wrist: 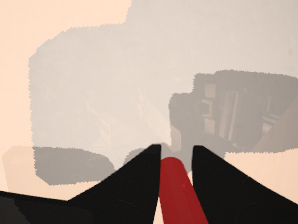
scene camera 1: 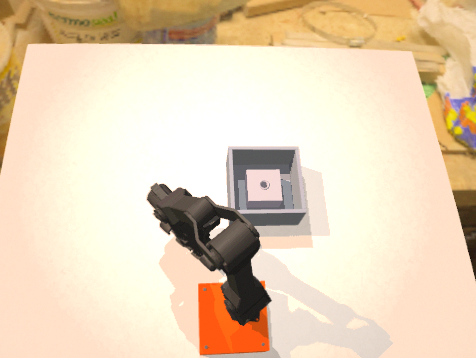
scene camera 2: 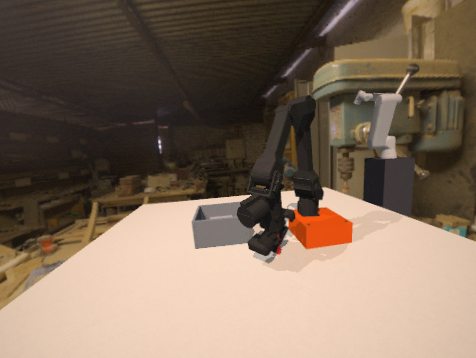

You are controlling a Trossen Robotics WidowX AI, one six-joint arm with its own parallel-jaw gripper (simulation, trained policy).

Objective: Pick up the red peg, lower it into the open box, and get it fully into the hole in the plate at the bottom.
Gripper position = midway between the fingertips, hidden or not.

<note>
I see my gripper (scene camera 2: 275,250) and a grey box (scene camera 1: 292,210).
The grey box shows as well in scene camera 2 (scene camera 2: 207,232). My gripper shows as well in the wrist view (wrist: 176,154) and in scene camera 1 (scene camera 1: 200,251). The wrist view does not show the grey box: it is out of frame.
</note>
